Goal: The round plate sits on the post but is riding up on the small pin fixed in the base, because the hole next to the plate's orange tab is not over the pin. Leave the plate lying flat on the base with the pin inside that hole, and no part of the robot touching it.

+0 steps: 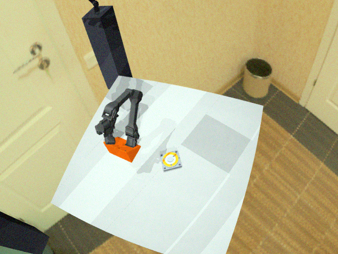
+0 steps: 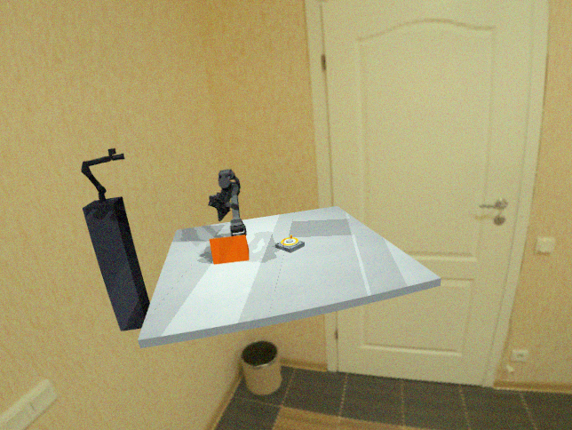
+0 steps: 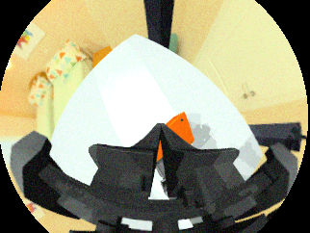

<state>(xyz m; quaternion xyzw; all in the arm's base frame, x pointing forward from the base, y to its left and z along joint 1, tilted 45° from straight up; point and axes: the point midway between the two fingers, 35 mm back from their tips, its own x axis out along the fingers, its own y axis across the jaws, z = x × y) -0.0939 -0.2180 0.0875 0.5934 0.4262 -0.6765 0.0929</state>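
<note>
The round plate is 390 mm ahead of my gripper tip, 210 mm below it and 120 mm to the left of it. Round my gripper tip: small grey square base (380 mm ahead, 230 mm below, 100 mm to the left).
</note>
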